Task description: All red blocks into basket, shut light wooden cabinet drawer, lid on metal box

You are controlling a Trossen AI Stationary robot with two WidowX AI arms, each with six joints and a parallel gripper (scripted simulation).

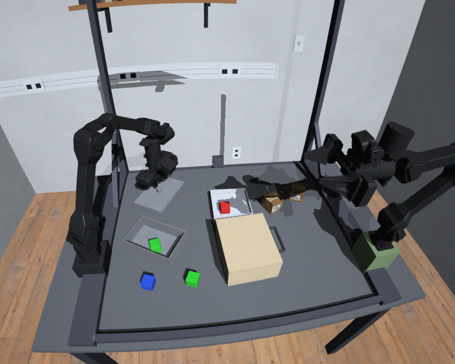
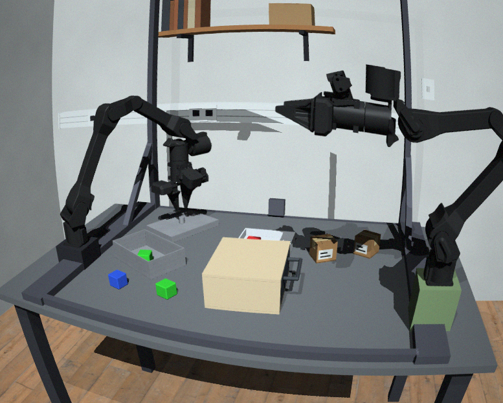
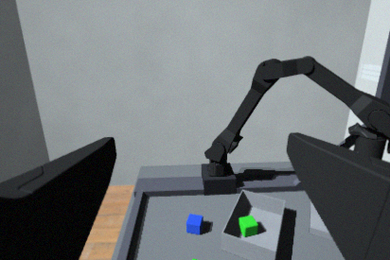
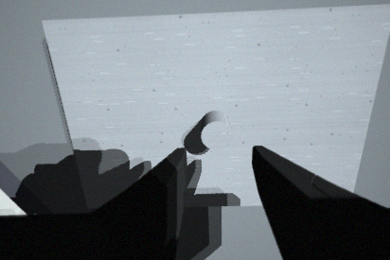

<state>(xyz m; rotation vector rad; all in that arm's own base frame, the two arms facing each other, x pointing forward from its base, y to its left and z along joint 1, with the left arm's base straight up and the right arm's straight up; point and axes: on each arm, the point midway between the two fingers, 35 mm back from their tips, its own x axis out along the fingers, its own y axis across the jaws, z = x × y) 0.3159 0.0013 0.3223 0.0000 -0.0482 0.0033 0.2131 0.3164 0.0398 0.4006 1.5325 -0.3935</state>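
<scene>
My right gripper is now 8 cm above the grey lid. From my right hand the other things lie so: white basket: 28 cm to the left, 8 cm below, 6 cm ahead; then blue block: 40 cm ahead, 8 cm below, 2 cm to the left; then metal box: 25 cm ahead, 7 cm below, 2 cm to the left.
</scene>
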